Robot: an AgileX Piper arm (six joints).
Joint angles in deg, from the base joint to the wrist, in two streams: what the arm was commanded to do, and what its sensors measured. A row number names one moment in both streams.
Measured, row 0:
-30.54, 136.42, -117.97, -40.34, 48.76, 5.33
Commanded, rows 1 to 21:
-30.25, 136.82, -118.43, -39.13, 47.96, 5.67
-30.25, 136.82, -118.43, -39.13, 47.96, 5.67
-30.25, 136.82, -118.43, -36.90, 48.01, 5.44
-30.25, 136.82, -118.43, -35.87, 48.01, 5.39
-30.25, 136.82, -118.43, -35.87, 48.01, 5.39
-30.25, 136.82, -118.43, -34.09, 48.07, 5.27
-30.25, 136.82, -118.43, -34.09, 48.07, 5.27
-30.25, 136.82, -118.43, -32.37, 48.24, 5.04
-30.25, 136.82, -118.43, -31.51, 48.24, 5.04
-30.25, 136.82, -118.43, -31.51, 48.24, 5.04
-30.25, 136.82, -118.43, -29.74, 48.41, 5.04
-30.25, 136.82, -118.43, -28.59, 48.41, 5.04
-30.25, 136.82, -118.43, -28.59, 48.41, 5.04
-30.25, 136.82, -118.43, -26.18, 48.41, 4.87
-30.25, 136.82, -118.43, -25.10, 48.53, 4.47
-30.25, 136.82, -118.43, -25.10, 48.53, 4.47
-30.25, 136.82, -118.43, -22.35, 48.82, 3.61
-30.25, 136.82, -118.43, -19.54, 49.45, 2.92
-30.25, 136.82, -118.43, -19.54, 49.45, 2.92
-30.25, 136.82, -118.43, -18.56, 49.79, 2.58
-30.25, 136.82, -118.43, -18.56, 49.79, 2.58
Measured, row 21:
-30.42, 137.05, -117.97, -22.12, 48.87, 3.84
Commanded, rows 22 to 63:
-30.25, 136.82, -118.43, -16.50, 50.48, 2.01
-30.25, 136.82, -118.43, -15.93, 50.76, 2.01
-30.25, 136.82, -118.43, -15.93, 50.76, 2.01
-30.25, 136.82, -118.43, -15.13, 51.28, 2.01
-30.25, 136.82, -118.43, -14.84, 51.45, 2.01
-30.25, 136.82, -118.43, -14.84, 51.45, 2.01
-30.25, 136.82, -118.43, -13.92, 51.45, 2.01
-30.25, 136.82, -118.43, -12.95, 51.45, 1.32
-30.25, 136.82, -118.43, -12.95, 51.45, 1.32
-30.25, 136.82, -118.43, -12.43, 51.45, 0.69
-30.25, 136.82, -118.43, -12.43, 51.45, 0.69
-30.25, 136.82, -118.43, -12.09, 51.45, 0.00
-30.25, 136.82, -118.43, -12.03, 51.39, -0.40
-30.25, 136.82, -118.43, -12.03, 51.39, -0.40
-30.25, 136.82, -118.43, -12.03, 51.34, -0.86
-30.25, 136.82, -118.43, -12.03, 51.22, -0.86
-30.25, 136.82, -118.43, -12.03, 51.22, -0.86
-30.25, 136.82, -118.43, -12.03, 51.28, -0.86
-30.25, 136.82, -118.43, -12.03, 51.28, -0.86
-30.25, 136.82, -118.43, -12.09, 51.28, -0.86
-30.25, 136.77, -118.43, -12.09, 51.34, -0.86
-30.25, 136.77, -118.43, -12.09, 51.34, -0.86
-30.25, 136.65, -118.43, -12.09, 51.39, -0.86
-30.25, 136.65, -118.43, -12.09, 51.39, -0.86
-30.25, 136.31, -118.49, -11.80, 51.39, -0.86
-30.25, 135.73, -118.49, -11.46, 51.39, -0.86
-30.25, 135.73, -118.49, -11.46, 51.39, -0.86
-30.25, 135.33, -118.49, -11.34, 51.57, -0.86
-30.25, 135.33, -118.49, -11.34, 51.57, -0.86
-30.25, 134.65, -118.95, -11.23, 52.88, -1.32
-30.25, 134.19, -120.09, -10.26, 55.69, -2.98
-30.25, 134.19, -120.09, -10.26, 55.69, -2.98
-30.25, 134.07, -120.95, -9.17, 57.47, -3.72
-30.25, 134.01, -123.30, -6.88, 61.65, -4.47
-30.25, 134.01, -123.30, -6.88, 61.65, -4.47
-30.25, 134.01, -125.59, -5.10, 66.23, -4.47
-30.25, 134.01, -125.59, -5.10, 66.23, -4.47
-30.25, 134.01, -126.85, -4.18, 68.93, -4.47
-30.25, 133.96, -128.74, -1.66, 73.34, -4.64
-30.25, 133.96, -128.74, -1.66, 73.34, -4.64
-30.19, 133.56, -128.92, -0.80, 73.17, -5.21
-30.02, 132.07, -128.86, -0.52, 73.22, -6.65
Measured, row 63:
-30.31, 134.36, -128.11, -1.66, 68.81, -4.81
